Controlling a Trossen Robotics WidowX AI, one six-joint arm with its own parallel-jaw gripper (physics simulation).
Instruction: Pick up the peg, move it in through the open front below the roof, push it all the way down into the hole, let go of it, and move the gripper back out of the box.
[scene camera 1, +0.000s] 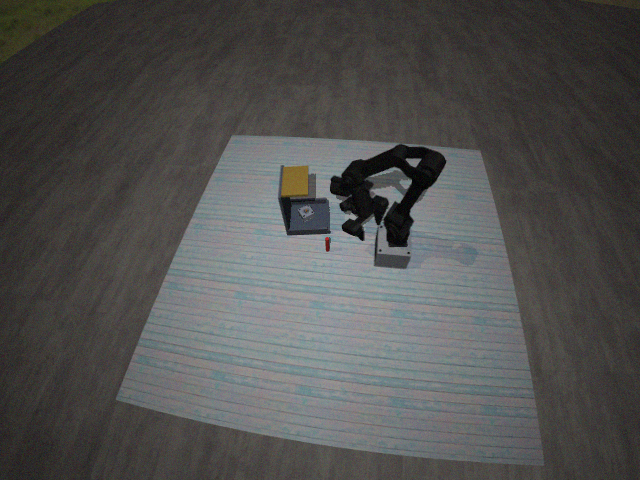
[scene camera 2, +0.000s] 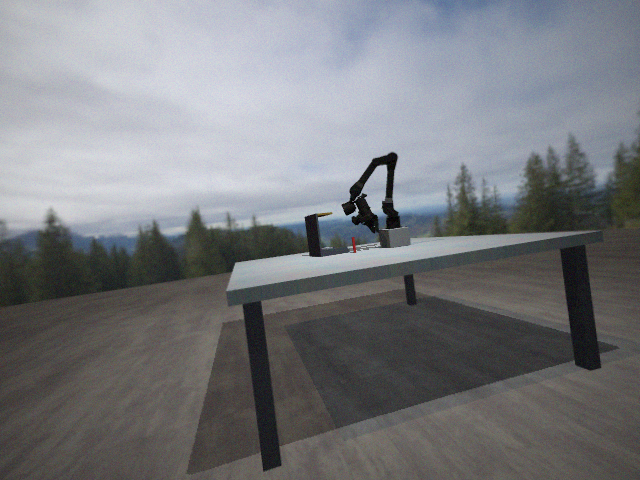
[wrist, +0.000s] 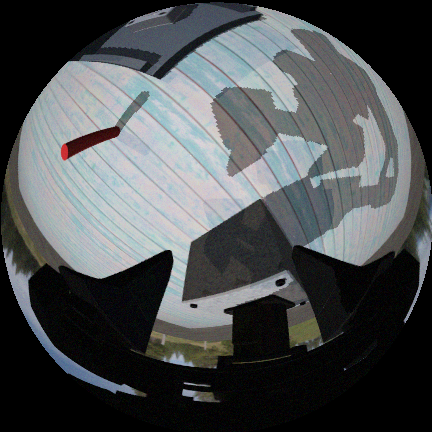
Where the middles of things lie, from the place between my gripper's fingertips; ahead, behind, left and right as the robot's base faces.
Labels:
Right now the red peg (wrist: 78, 144) is 15 cm ahead of my hand, 2 cm to the left of it and 5 cm below it. Also, from my hand: dark box (scene camera 1: 294, 225): 23 cm ahead, 13 cm to the right, 3 cm above; yellow roof (scene camera 1: 295, 178): 26 cm ahead, 13 cm to the right, 13 cm above.

